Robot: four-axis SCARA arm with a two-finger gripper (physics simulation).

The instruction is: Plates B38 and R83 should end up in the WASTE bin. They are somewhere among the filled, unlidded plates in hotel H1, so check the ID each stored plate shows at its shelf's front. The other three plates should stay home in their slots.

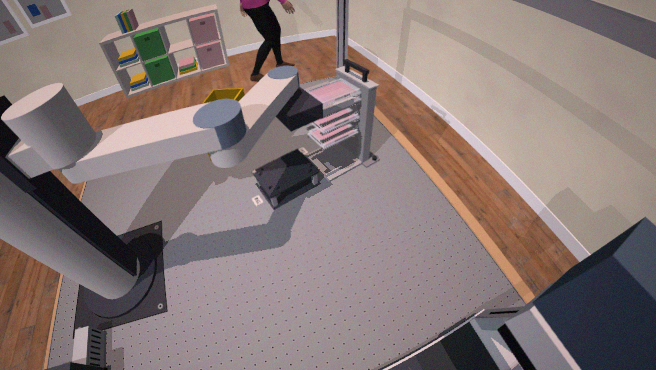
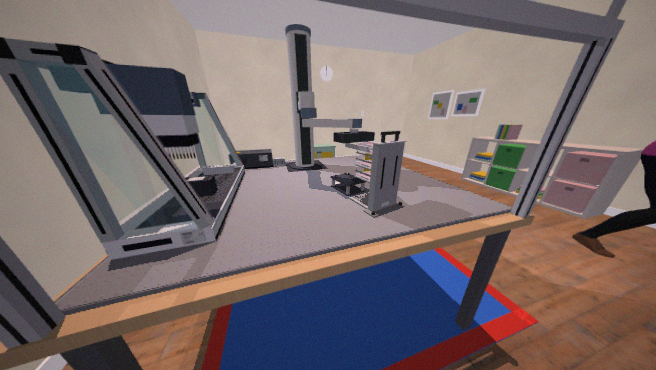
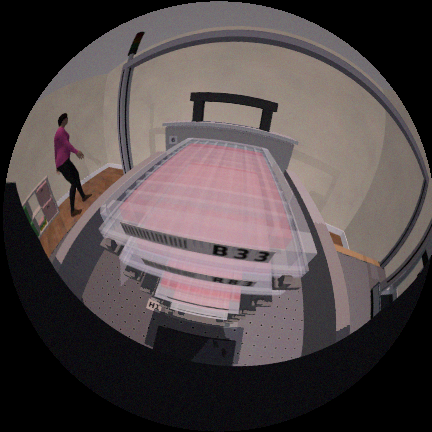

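Where they show: gripper, fingertip midpoint: [image 1: 340,92] [image 3: 222,167]; arm's base at its link origin: [image 1: 122,277] [image 2: 305,166].
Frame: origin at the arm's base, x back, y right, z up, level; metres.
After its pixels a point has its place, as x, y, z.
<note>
Hotel H1 [image 1: 368,125] @(-0.832, -0.118, 0.165) [image 2: 387,192] @(-0.833, -0.196, 0.089) [image 3: 280,145] @(-0.817, -0.129, 0.285) holds a stack of pink-filled, unlidded plates. The top plate, B33 [image 3: 200,200] @(-0.698, -0.159, 0.278) [image 1: 334,91] @(-0.742, -0.159, 0.278), shows its ID at the front. Plate R83 [image 3: 236,282] @(-0.686, -0.136, 0.252) is directly below it, its ID blurred and partly covered. More plates [image 1: 336,134] @(-0.736, -0.130, 0.152) sit lower; their IDs are not readable, so B38 cannot be picked out. My gripper [image 3: 222,167] @(-0.765, -0.173, 0.264) [image 1: 322,97] [image 2: 361,144] is at the top slot, its fingers along both sides of B33 and shut on it. B33 lies level at its shelf, and I cannot tell whether it is lifted.
A yellow bin [image 1: 215,95] @(-0.425, -0.477, 0.193) stands behind the arm, its label not visible. A black raised stand [image 1: 287,175] @(-0.573, -0.108, 0.073) [image 2: 348,180] @(-0.603, -0.120, 0.073) is in front of the hotel. A black handle [image 3: 234,98] @(-0.814, -0.184, 0.327) tops the hotel. A framed machine [image 2: 155,120] @(-0.786, 0.532, 0.376) stands across the table. A person [image 1: 267,30] is beyond it.
</note>
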